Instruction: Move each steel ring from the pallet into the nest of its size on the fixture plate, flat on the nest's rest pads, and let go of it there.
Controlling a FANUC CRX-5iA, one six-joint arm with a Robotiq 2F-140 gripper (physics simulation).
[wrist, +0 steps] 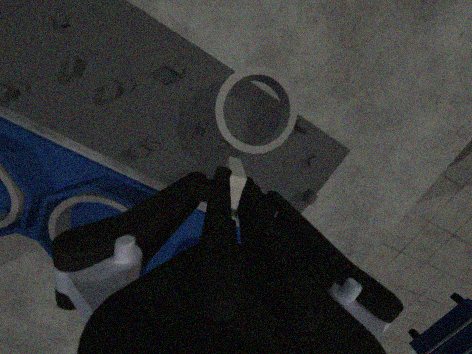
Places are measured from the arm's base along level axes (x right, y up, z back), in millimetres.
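Where they show: gripper, fingertip midpoint: [231, 168].
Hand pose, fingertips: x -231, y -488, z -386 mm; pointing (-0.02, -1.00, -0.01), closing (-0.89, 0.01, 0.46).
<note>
Each offset is from my fingertips to the centre of the thing. "spot": to the spot under its first point. Level surfaces: height alone.
A steel ring @(spot: dx +1, dy +18, dz +40 mm) [256, 147] lies on the dark grey fixture plate @(dx +104, dy -19, dz -9 mm) [129, 105] near the plate's right end, just beyond my fingertips. My gripper [231, 168] is shut, its pale finger pads pressed together with nothing between them, and it stands just short of the ring's near edge. I cannot tell whether the ring sits flat on a nest's rest pads. The blue pallet @(dx +60, dy -21, dz -184 mm) [80, 165] shows at the lower left, and another steel ring [94, 200] lies in it, partly hidden by my gripper's black links.
Faint nest marks and small pads dot the fixture plate to the left of the ring. Grey floor @(dy -25 mm) [357, 88] surrounds the plate at the top and right. My gripper's body fills the lower half of the view.
</note>
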